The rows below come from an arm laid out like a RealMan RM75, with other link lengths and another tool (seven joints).
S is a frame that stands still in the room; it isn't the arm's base.
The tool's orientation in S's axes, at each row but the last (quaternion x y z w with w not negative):
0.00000, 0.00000, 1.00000, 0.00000
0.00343, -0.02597, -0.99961, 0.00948
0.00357, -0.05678, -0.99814, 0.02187
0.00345, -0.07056, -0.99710, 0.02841
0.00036, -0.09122, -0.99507, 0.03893
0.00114, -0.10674, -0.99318, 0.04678
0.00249, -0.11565, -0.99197, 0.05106
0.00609, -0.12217, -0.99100, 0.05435
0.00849, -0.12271, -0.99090, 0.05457
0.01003, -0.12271, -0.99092, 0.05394
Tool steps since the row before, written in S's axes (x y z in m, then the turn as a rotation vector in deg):
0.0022, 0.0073, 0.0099, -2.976, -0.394, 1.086
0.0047, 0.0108, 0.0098, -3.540, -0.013, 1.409
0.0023, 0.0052, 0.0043, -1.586, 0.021, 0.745
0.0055, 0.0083, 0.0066, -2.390, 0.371, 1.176
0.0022, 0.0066, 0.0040, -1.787, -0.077, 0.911
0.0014, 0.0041, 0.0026, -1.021, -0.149, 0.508
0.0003, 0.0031, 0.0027, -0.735, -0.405, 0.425
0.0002, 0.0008, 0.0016, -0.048, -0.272, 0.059
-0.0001, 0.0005, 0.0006, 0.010, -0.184, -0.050
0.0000, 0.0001, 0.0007, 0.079, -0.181, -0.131
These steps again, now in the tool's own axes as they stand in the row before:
-0.0022, -0.0073, 0.0099, 2.976, 0.394, 1.086
-0.0050, -0.0102, 0.0103, 3.531, 0.020, 1.432
-0.0025, -0.0046, 0.0048, 1.580, -0.005, 0.758
-0.0060, -0.0070, 0.0076, 2.362, -0.335, 1.242
-0.0027, -0.0056, 0.0051, 1.793, 0.103, 0.896
-0.0018, -0.0033, 0.0034, 1.034, 0.158, 0.477
-0.0006, -0.0024, 0.0033, 0.775, 0.416, 0.333
-0.0003, -0.0004, 0.0017, 0.077, 0.271, -0.007
0.0000, -0.0003, 0.0007, 0.011, 0.166, -0.093
0.0000, 0.0001, 0.0007, -0.058, 0.151, -0.173

